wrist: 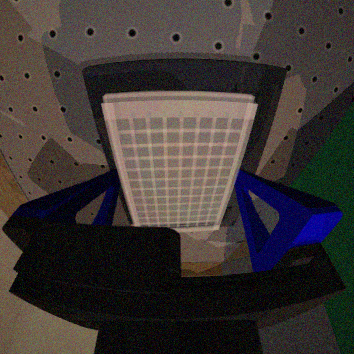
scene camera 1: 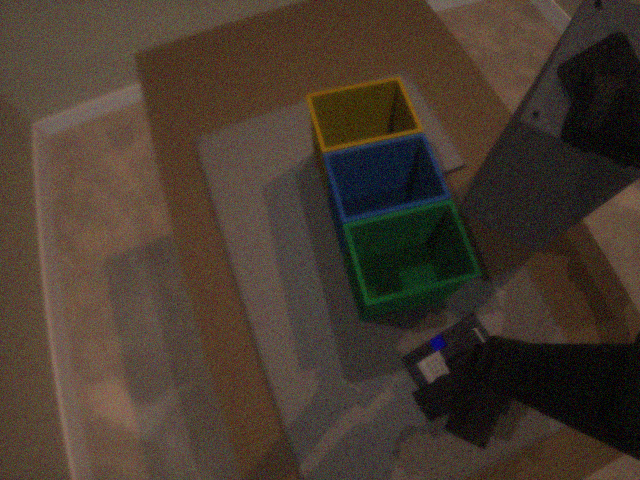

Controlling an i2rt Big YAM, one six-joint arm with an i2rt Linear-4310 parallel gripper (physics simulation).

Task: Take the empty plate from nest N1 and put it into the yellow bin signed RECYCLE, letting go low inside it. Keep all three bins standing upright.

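Pixels of known places: gripper, fingertip midpoint: (wrist: 176, 175); arm's base at its link origin: (scene camera 1: 607, 89).
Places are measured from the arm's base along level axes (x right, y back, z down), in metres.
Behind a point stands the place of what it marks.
Note:
The pale plate (scene camera 1: 433, 367) @[x -0.274, y -0.248, z 0.332 m] (wrist: 176, 165) @[x -0.290, y -0.217, z 0.333 m] with a grid of wells sits in a dark nest (wrist: 95, 82) @[x -0.350, y -0.252, z 0.347 m]. In the wrist view my gripper (wrist: 176, 175) @[x -0.284, y -0.199, z 0.346 m] is open, its two blue fingers standing on either side of the plate's near part, with nothing gripped. In the scene view the arm hides most of the gripper; one blue finger part shows beside the plate. The nest's label cannot be read. The yellow bin (scene camera 1: 321, 124) @[x 0.220, y -0.343, z 0.265 m] stands upright at the far end of the row of bins; its sign does not show.
The blue bin (scene camera 1: 336, 191) @[x 0.019, y -0.358, z 0.179 m] stands upright between the yellow bin and the green bin (scene camera 1: 403, 304) @[x -0.161, y -0.280, z 0.288 m] (wrist: 335, 180) @[x -0.160, y -0.248, z 0.324 m], which is nearest the gripper. All stand on a grey perforated board (scene camera 1: 227, 170) @[x 0.219, y -0.560, z 0.359 m] (wrist: 155, 15) @[x -0.326, y -0.295, z 0.359 m] on a brown table (scene camera 1: 232, 67) @[x 0.542, y -0.518, z 0.372 m]. A large grey panel (scene camera 1: 537, 186) @[x -0.040, y -0.030, z 0.181 m] rises at the right.

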